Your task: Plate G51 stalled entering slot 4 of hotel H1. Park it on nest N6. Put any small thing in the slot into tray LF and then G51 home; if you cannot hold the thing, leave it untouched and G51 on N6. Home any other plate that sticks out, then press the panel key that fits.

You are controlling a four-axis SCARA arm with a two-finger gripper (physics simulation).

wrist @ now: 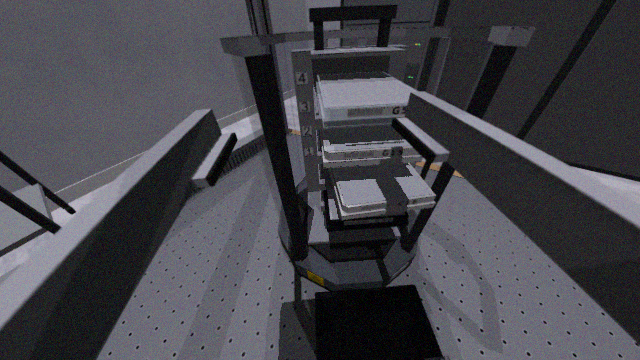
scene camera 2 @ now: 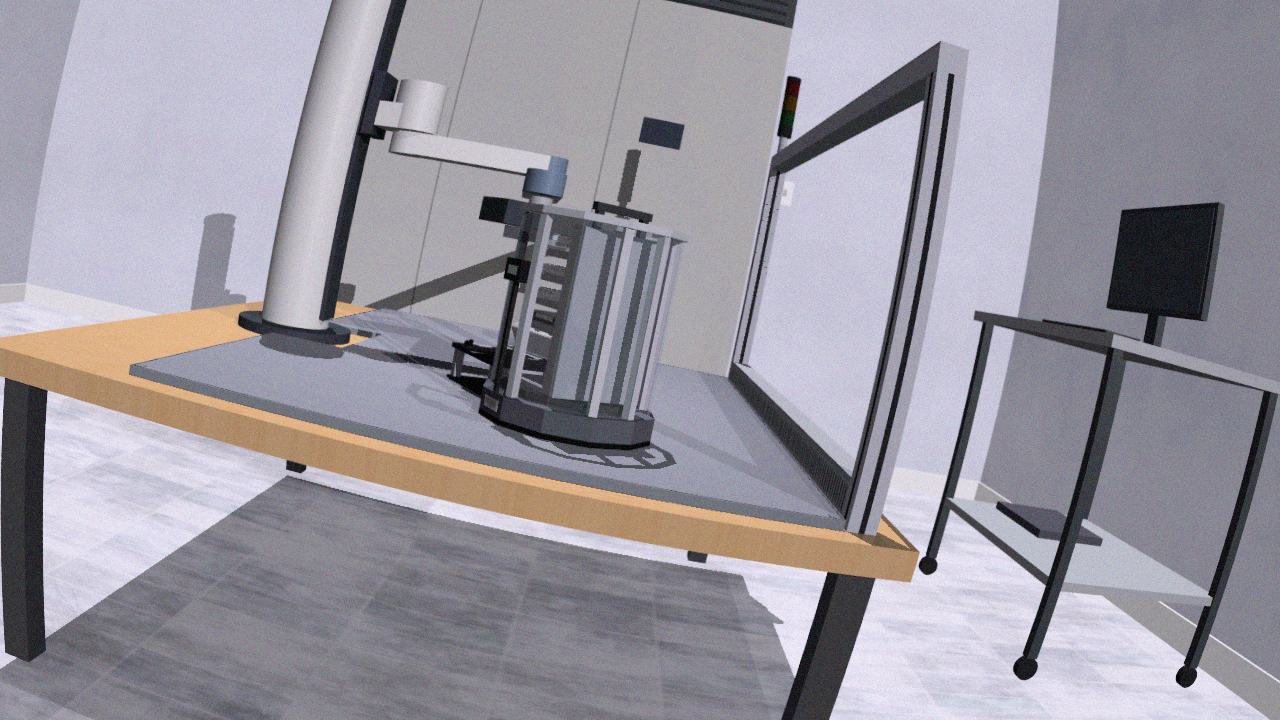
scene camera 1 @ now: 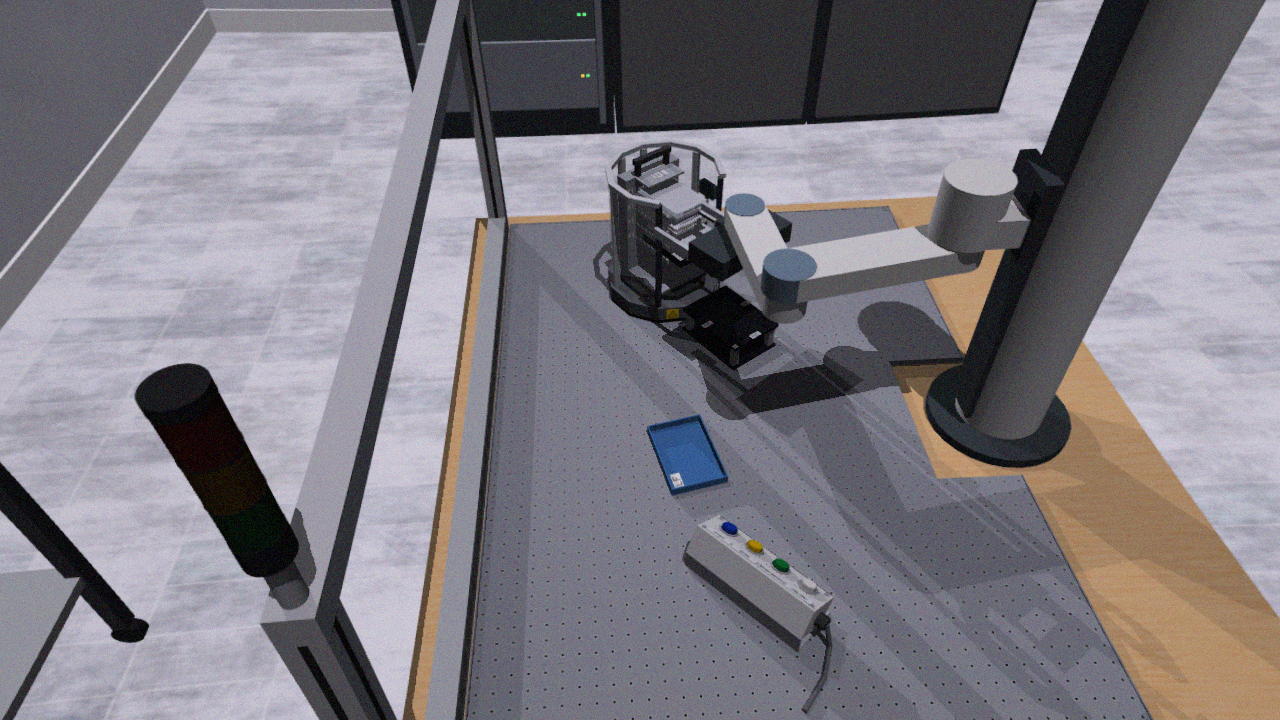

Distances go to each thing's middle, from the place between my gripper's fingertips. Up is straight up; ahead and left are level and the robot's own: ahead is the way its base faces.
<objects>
My hand is 90 mm to the left of the clear well plate (scene camera 1: 678,201) and 10 mm above it. Also, from my hand: round plate rack (scene camera 2: 589,298) (110 mm to the right, 100 mm below, 20 mm ahead); then blue tray (scene camera 1: 684,446) (390 mm to the left, 250 mm below, 20 mm ahead).
</objects>
